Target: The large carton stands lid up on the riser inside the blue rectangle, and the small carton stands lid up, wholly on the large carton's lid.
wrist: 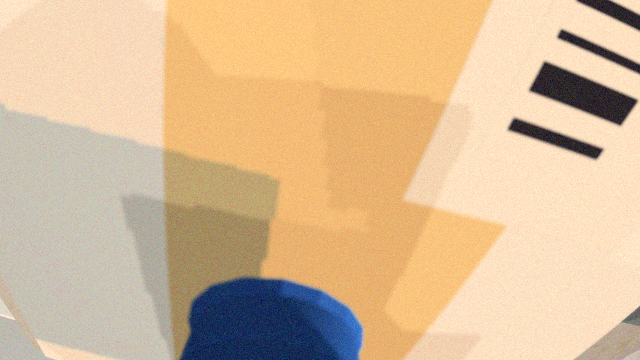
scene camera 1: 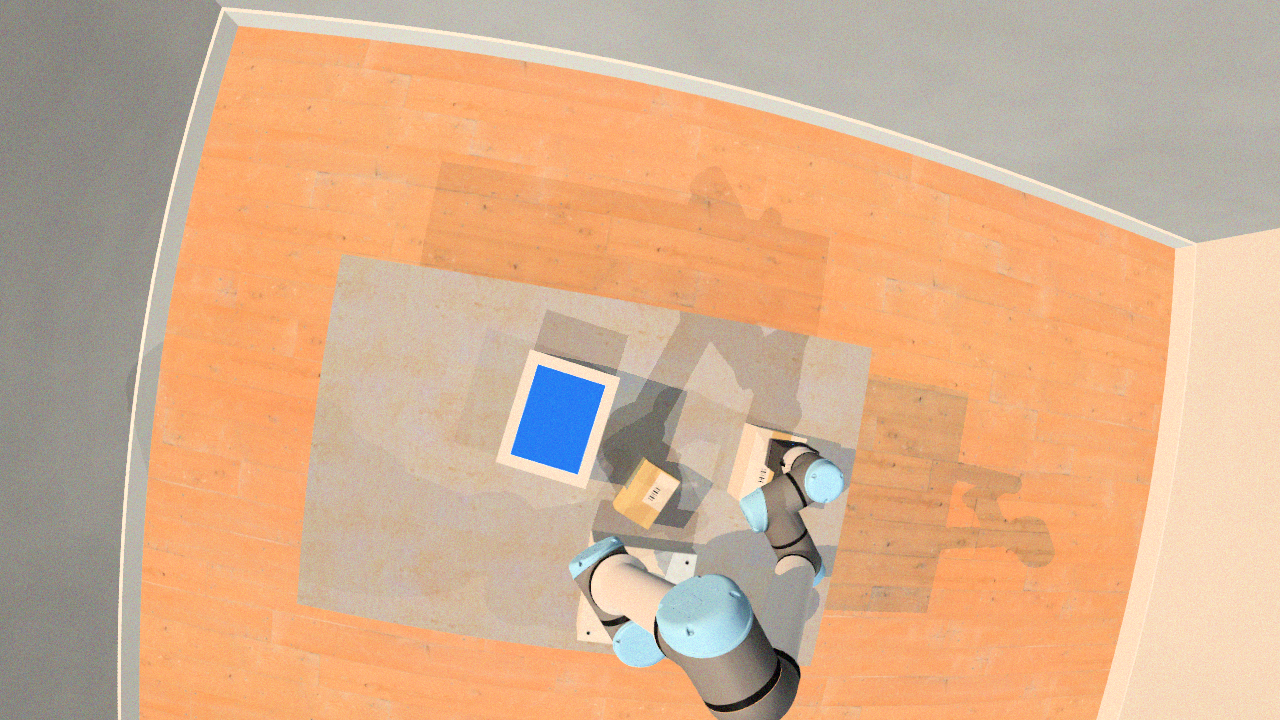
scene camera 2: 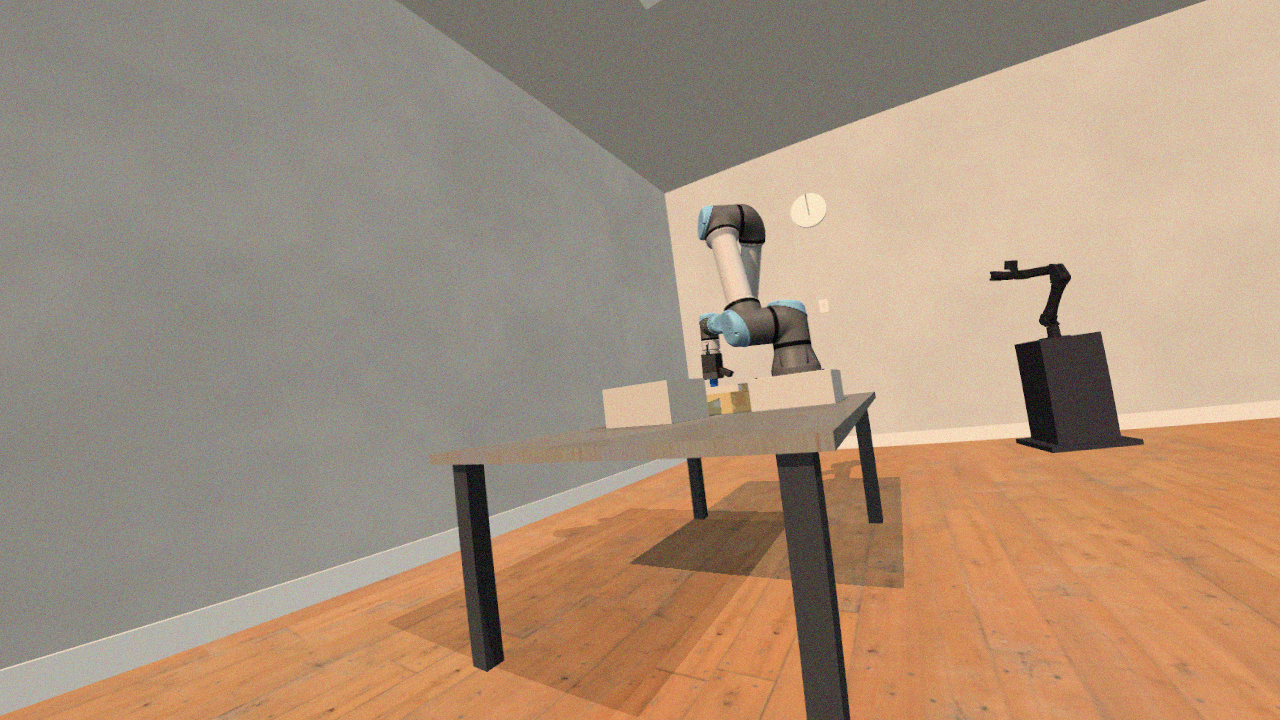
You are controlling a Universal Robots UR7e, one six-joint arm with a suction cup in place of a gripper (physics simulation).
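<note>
The large carton (scene camera 1: 747,452) (wrist: 313,134) stands on the table (scene camera 1: 402,447) to the right of the riser, half hidden under the arm's wrist. Its lid has a tan strip down the middle, cream flaps and a barcode label (wrist: 559,134). My blue suction cup (wrist: 273,313) (scene camera 2: 713,383) sits on this lid near its edge. The small tan carton (scene camera 1: 649,490) stands on the table between the riser and the large carton. The riser (scene camera 1: 512,420) (scene camera 2: 649,403) carries the blue rectangle (scene camera 1: 559,417), and nothing stands on it.
The arm's base (scene camera 1: 706,617) and its mounting plate (scene camera 2: 792,390) are at the table's near edge, close to both cartons. A dark second arm on a black pedestal (scene camera 2: 1065,385) stands far off on the floor by the wall.
</note>
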